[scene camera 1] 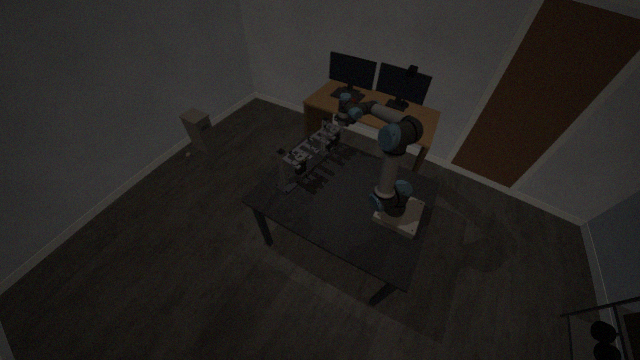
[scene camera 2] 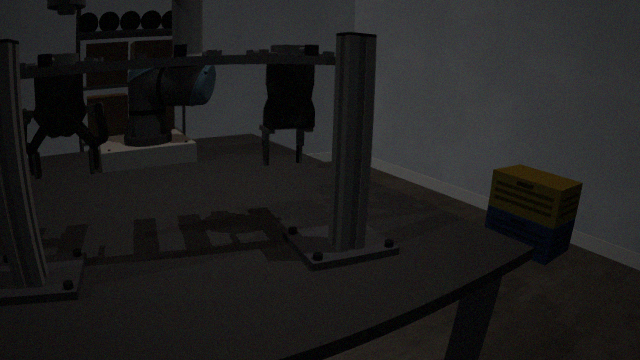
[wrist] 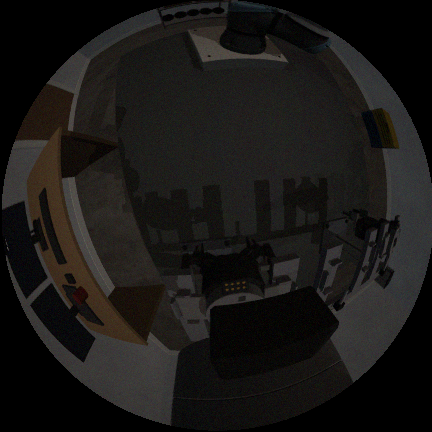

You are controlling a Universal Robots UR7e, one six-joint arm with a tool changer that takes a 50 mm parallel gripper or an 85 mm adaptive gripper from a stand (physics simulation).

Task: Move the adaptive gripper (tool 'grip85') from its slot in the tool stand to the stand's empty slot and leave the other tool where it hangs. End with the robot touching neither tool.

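Seen in the pictures: hand, tool point: (scene camera 2: 66, 7); arm's base, link origin: (scene camera 1: 393, 207) (scene camera 2: 148, 141) (wrist: 242, 43).
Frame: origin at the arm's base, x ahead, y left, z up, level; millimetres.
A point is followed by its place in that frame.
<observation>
The adaptive gripper (scene camera 2: 65, 169) (wrist: 228, 254) hangs upright at the left end of the stand (scene camera 2: 354, 140) {z 116, x 739, y 271 mm} in scene camera 2, its fingers spread and empty. The arm's bare flange (scene camera 2: 65, 4) {z 323, x 577, y -129 mm} (scene camera 1: 344, 119) {z 384, x 521, y -107 mm} is above it, with a visible gap between them. In the wrist view the gripper's round coupling top and gold contacts are exposed. The other tool (scene camera 2: 289, 100) {z 159, x 627, y 219 mm} (scene camera 1: 300, 168) {z 184, x 578, y 256 mm} hangs at the right end in scene camera 2, away from the arm. No tool hangs from the middle stretch of rail. Dim light hides fine detail of the seating.
The stand's posts rise from bolted feet on the dark table (scene camera 1: 325, 220) {z -55, x 308, y 333 mm} (scene camera 2: 200, 320) {z -55, x 833, y 41 mm}. The arm's base (scene camera 1: 400, 220) {z 0, x -81, y 62 mm} (scene camera 2: 150, 155) {z -22, x 98, y 6 mm} is across the table from the stand. A wooden desk (scene camera 1: 320, 97) (wrist: 47, 165) with monitors stands beyond the stand's far end. A yellow and blue crate (scene camera 2: 535, 210) is beyond the table.
</observation>
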